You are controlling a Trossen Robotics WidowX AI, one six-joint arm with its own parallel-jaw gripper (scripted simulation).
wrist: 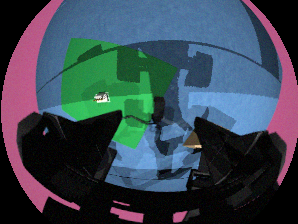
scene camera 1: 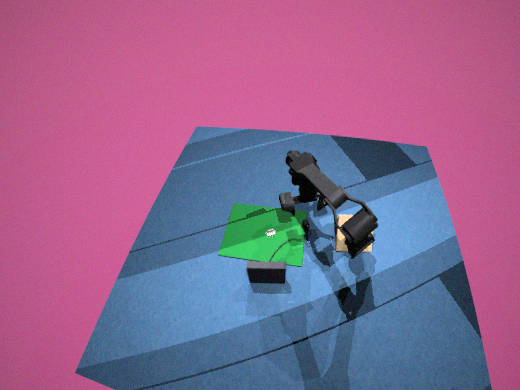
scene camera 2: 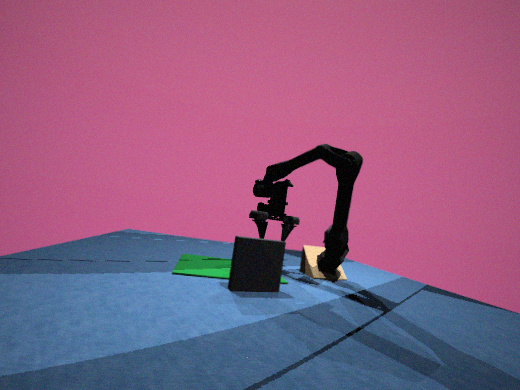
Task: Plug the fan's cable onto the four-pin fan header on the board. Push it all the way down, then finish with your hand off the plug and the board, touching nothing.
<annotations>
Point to a dark fan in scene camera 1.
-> At 258,272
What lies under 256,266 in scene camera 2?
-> A dark fan.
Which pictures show my gripper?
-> The wrist view, scene camera 1 and scene camera 2: all of them.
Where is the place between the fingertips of my gripper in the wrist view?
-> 159,117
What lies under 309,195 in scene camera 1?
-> My gripper.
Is my gripper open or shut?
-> Open.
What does my gripper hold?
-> Nothing.
</annotations>
